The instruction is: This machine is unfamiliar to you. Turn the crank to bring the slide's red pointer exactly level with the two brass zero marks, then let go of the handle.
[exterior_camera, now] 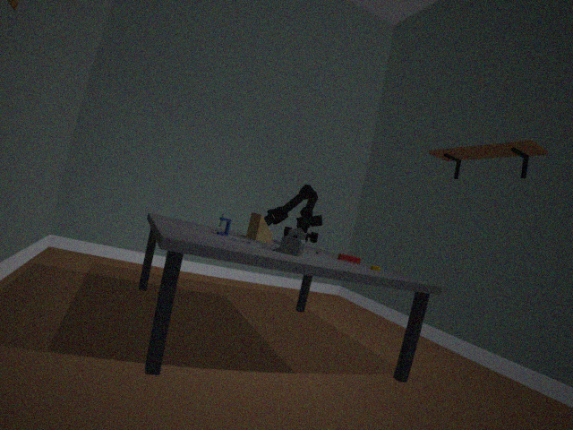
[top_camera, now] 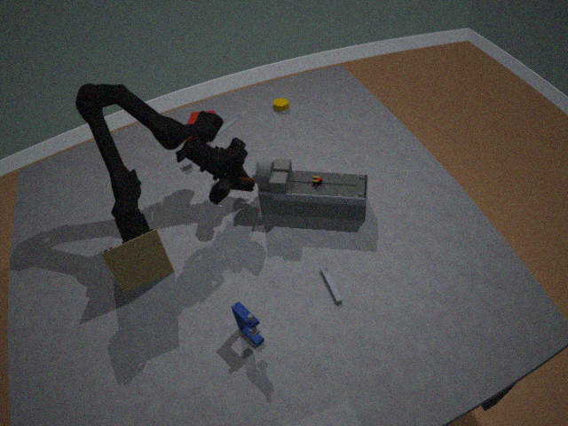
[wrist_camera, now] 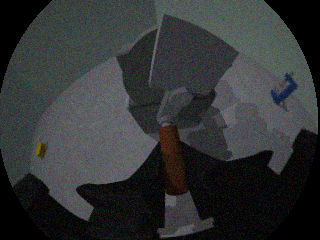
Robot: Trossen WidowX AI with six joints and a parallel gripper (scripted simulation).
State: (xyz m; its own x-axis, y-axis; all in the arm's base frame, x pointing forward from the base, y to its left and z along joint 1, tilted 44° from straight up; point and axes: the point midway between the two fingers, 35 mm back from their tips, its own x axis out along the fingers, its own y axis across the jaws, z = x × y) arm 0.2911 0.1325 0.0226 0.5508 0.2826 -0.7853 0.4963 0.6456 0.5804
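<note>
Right now my gripper tip is 3 cm below the brown crank handle, 2 cm past it and 1 cm to the right of it. The rest, counted from my gripper tip: grey bar (33 cm to the right, 6 cm ahead, 3 cm below); then red pointer (14 cm ahead, 10 cm to the right, 5 cm above); then small grey block (21 cm to the left, 14 cm behind, 3 cm below).
</note>
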